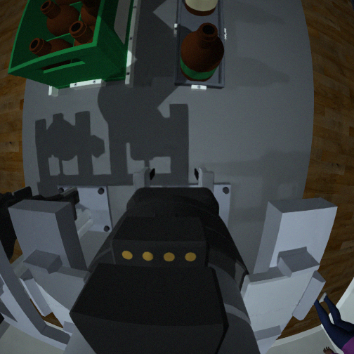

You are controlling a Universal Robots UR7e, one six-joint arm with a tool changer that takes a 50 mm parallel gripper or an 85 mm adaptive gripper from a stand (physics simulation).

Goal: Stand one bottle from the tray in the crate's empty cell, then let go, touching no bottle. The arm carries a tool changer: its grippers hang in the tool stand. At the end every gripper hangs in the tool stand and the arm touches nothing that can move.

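Note:
My gripper (174,174) is open, its two fingertips apart with nothing between them. It is among the grey posts of the tool stand (302,222), well short of the crate and the tray. A green crate (107,57) at the upper left holds several brown bottles (59,21); its empty cell cannot be made out. A dark tray (178,65) at the top holds a brown bottle with a green label (202,50), upright at its near end, and a bottle with a cream label (201,5), cut off by the top edge.
A black gripper (7,225) shows partly at the left edge, beside a stand post. Light plates with bolts (100,207) lie under the stand area. Shadows fall on the grey table (270,120). Part of a person in blue trousers (331,320) shows at the lower right.

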